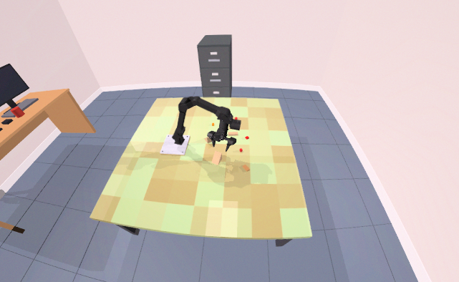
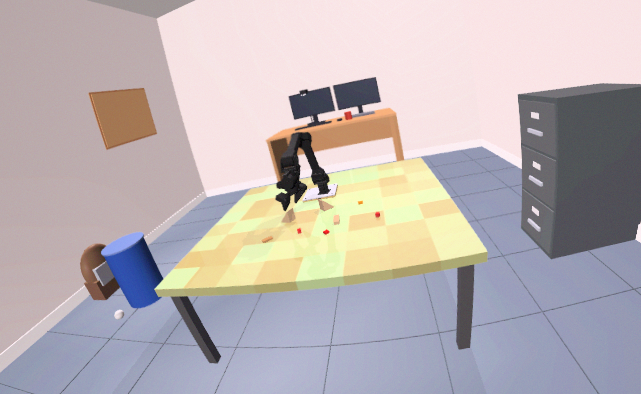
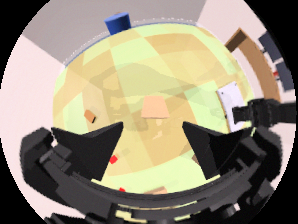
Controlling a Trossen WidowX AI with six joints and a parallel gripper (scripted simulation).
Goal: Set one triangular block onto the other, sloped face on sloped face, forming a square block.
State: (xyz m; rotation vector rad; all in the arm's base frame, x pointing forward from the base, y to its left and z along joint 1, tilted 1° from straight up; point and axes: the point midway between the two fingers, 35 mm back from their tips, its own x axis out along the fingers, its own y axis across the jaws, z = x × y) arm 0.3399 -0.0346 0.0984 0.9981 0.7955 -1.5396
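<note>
Now: the triangular block 1 cm behind my gripper tip, 2 cm to the right of it and 6 cm below it. From my gripper tip the other things lie so: small tan block (3 cm ahead, 24 cm to the left, 7 cm below).
</note>
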